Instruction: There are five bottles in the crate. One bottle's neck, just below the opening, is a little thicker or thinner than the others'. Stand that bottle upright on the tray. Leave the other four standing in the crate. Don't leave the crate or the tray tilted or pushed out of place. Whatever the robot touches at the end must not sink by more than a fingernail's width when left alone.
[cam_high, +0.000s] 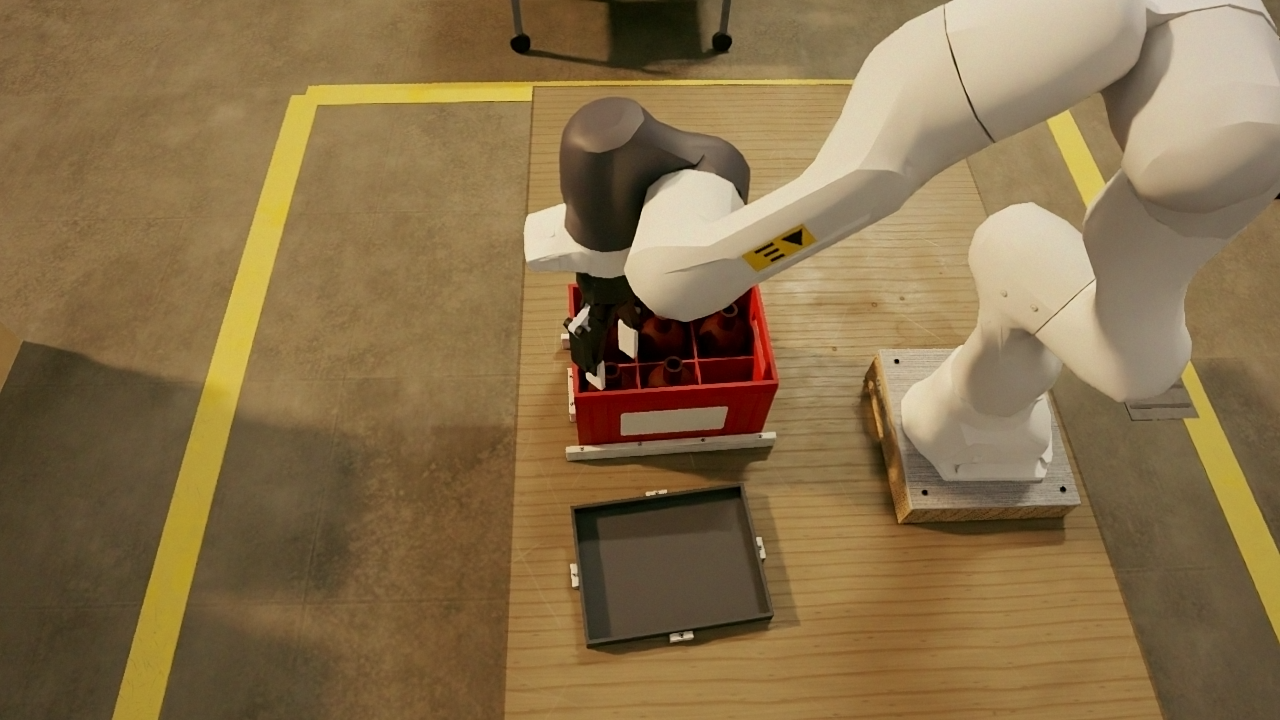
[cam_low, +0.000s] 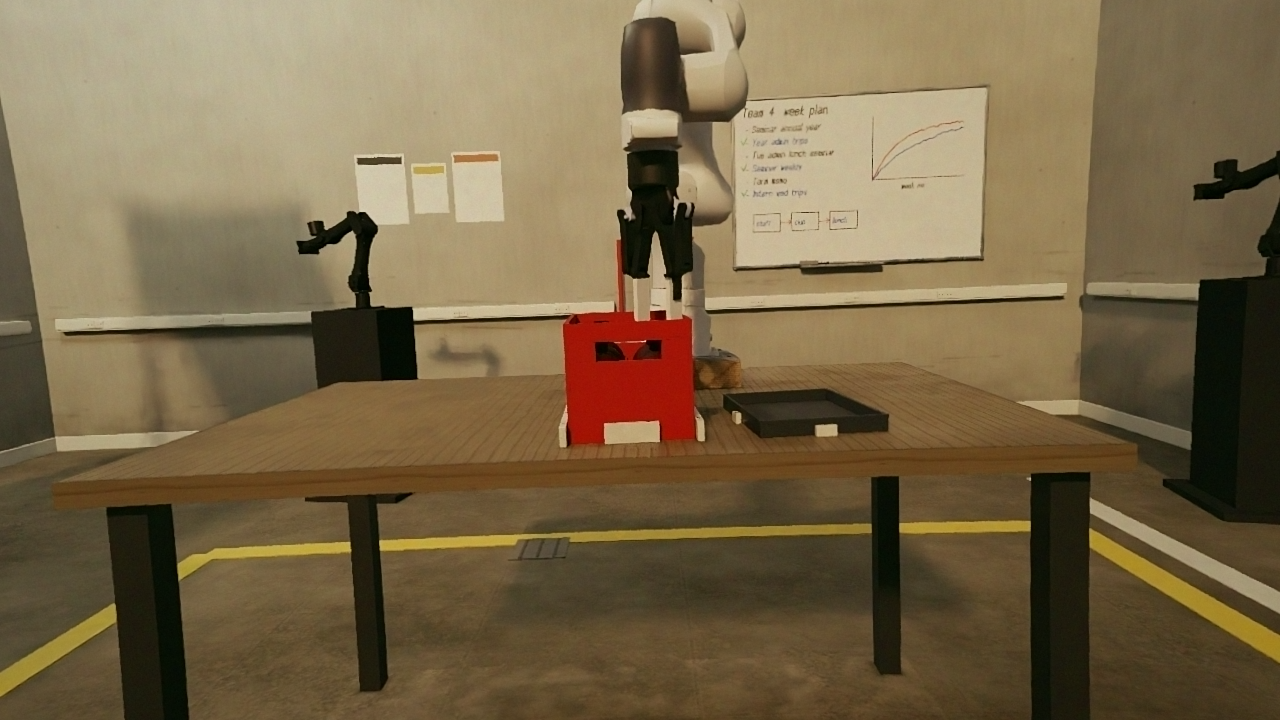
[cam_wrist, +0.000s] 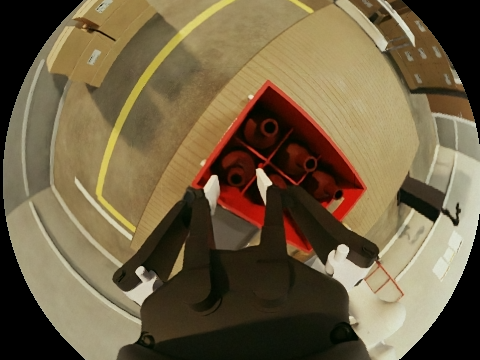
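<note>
My gripper is now 80 mm past the glass bottle, 20 mm to the left of it and 110 mm above it. From my hand the other things lie so: crate 70 mm behind, 70 mm to the right, 120 mm below; then dark tray 120 mm behind, 200 mm to the left, 190 mm below.
</note>
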